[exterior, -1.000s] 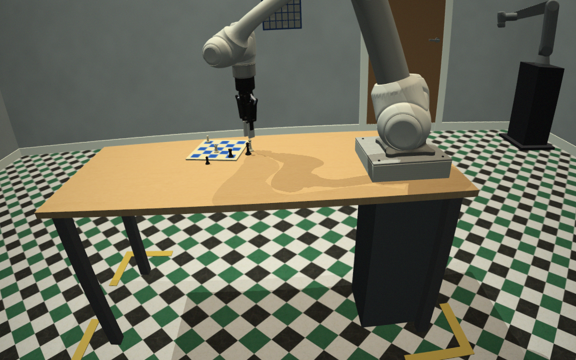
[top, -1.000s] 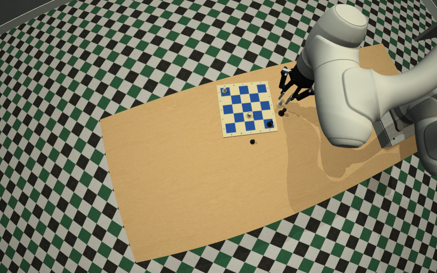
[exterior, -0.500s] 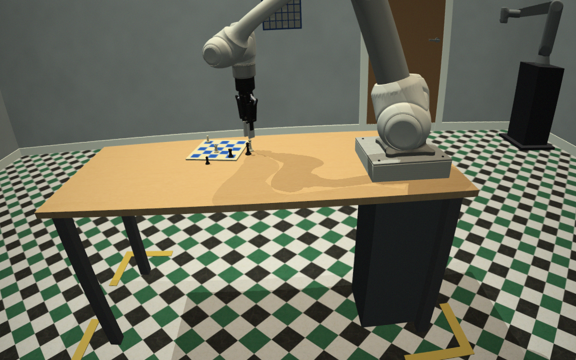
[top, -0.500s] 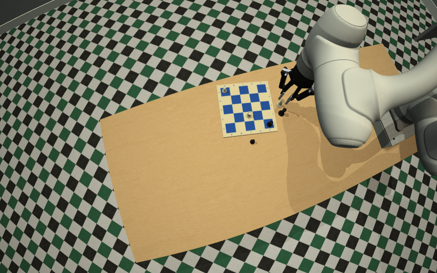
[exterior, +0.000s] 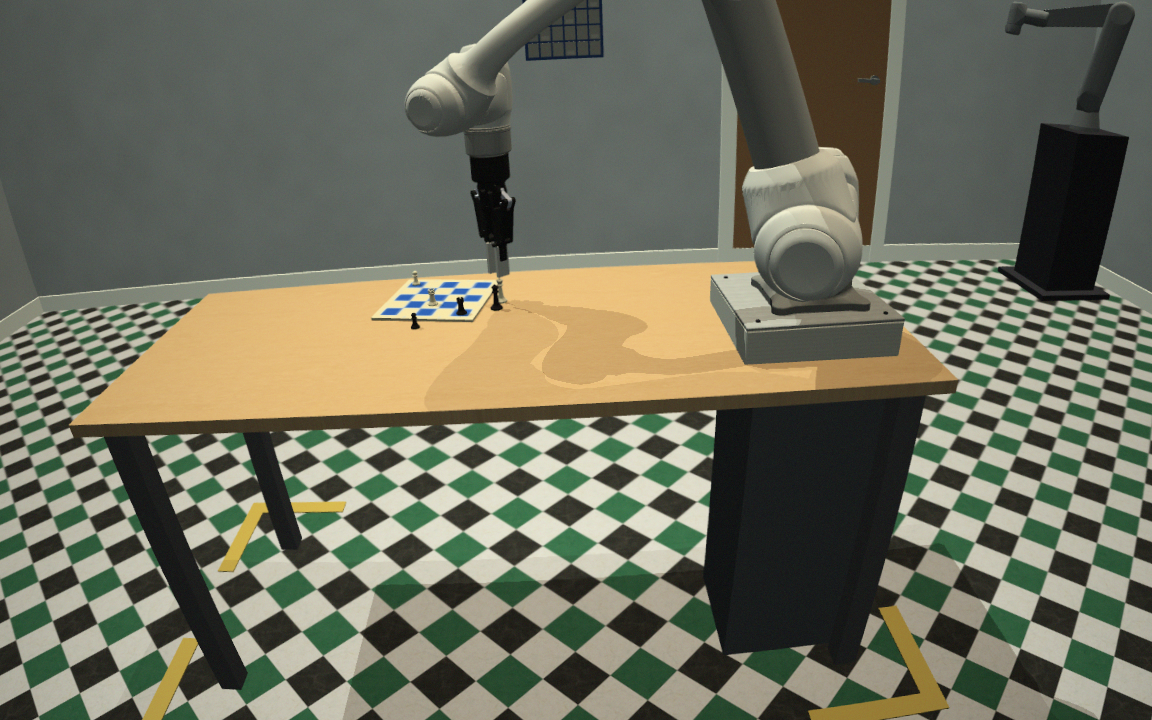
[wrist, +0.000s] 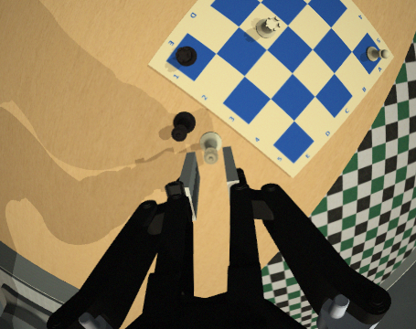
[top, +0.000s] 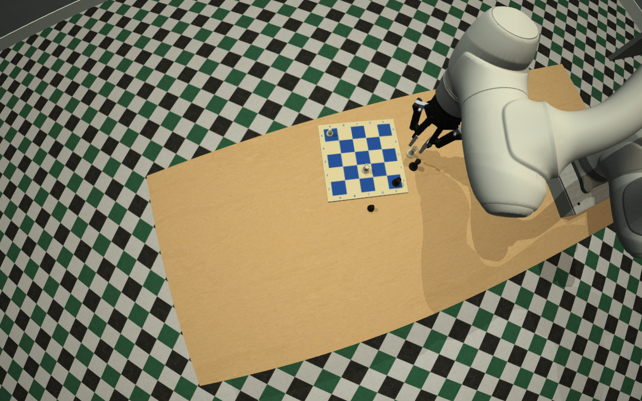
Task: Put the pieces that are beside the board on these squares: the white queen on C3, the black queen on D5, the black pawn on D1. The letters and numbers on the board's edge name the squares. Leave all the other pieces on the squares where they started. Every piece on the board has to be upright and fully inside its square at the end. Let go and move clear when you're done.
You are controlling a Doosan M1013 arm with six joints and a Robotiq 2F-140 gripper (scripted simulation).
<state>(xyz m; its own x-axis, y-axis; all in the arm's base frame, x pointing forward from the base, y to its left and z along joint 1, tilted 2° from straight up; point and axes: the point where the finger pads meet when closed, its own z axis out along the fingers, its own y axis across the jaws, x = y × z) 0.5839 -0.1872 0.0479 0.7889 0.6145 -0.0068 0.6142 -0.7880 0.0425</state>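
My hand is 70 mm above the white queen. Also, from my hand: cream board 140 mm ahead, 20 mm to the right, 90 mm below; then black queen 10 mm ahead, 40 mm to the left, 70 mm below; then black pawn 160 mm ahead, 110 mm to the left, 80 mm below.
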